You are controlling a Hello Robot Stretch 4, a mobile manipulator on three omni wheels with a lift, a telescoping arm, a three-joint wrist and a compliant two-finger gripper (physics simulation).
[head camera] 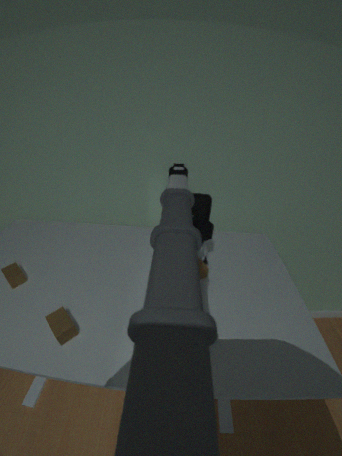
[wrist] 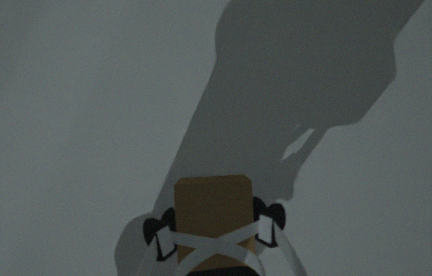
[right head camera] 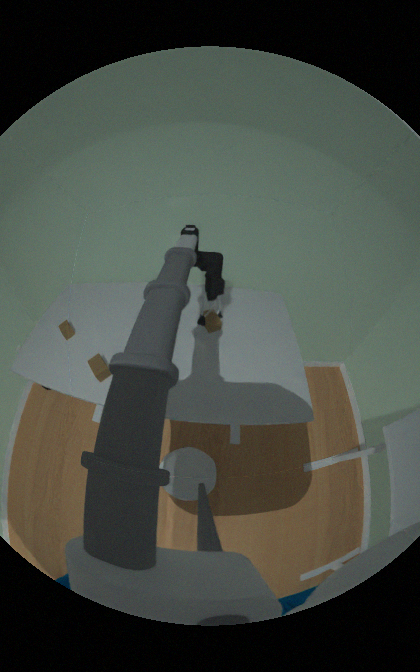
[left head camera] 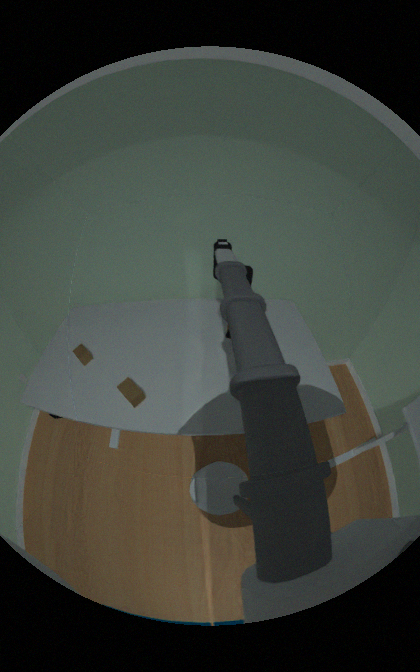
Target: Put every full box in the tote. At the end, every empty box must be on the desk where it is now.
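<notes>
My gripper (right head camera: pixel 211 317) (wrist: pixel 214 218) is shut on a brown box (head camera: pixel 203 270) (right head camera: pixel 214 323) (wrist: pixel 214 202), with a dark fingertip against each side. The box is at the desk's surface, right of the arm; whether it is lifted cannot be told. The arm hides most of it in the head and left head views. Two more brown boxes are on the left of the pale desk (head camera: pixel 110 260) (left head camera: pixel 175 350) (right head camera: pixel 260 340) (wrist: pixel 75 125): one farther back (head camera: pixel 14 275) (left head camera: pixel 83 354) (right head camera: pixel 66 329), one nearer the front (head camera: pixel 62 326) (left head camera: pixel 131 392) (right head camera: pixel 99 367). Their contents are not visible. The tote does not show.
The long grey arm (head camera: pixel 172 280) (left head camera: pixel 255 335) (right head camera: pixel 152 325) extends over the desk. A round grey object (left head camera: pixel 217 487) (right head camera: pixel 190 473) stands on the wooden floor before the desk. A green wall (head camera: pixel 170 110) rises behind. A pale panel (right head camera: pixel 406 475) is at the right.
</notes>
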